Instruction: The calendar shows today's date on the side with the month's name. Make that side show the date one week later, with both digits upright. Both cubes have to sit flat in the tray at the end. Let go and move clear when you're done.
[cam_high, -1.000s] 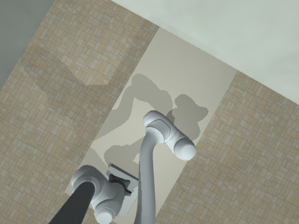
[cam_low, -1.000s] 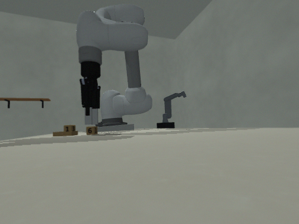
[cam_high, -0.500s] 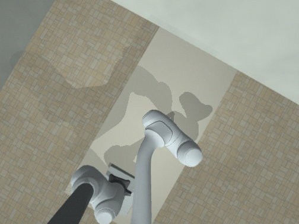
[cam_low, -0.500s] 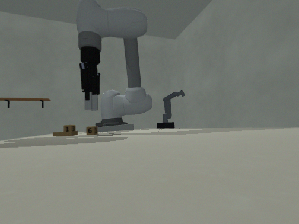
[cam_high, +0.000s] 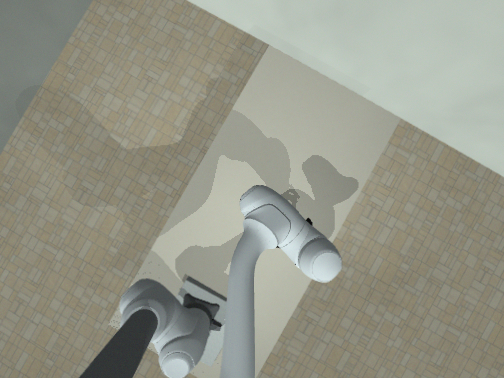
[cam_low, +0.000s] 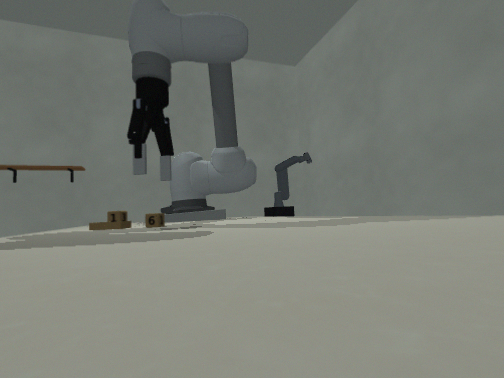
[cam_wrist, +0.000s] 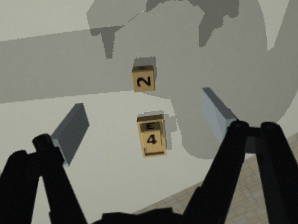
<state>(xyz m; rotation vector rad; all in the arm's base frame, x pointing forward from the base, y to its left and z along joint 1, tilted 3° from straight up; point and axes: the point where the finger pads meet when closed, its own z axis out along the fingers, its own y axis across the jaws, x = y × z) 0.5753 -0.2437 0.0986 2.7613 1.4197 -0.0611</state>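
Now: hand 12 cm above the wooden cube. Round my hand: tray: 7 cm behind, 9 cm to the right, 12 cm below.
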